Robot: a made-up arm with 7 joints. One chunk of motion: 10 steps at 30 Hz.
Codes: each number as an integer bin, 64 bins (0 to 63) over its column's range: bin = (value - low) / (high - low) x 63, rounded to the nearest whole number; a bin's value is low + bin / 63 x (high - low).
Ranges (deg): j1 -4..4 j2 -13..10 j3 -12..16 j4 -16..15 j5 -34..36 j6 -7..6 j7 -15..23
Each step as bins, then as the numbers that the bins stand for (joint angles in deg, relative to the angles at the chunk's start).
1 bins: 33 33 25 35 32 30 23
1 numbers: 0.19 -0.95 -0.89 1.22 1.56 -0.81 -1.13
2 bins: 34 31 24 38 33 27 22
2 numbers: 0.32 -1.68 -1.33 2.70 2.67 -1.43 -1.73
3 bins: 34 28 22 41 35 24 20
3 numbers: 0.32 -2.78 -2.22 4.17 4.89 -2.05 -2.94
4 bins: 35 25 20 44 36 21 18
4 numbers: 0.44 -3.87 -3.11 5.65 6.00 -2.67 -4.14
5 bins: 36 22 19 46 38 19 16
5 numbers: 0.57 -4.97 -3.56 6.63 8.22 -3.08 -5.35
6 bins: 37 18 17 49 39 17 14
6 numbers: 0.70 -6.43 -4.44 8.11 9.33 -3.49 -6.56
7 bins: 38 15 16 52 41 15 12
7 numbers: 0.83 -7.52 -4.89 9.59 11.56 -3.90 -7.76
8 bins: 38 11 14 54 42 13 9
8 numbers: 0.83 -8.98 -5.78 10.57 12.67 -4.32 -9.57
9 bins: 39 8 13 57 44 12 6
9 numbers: 0.95 -10.08 -6.22 12.05 14.89 -4.52 -11.38
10 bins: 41 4 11 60 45 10 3
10 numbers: 1.21 -11.54 -7.11 13.52 16.00 -4.94 -13.19
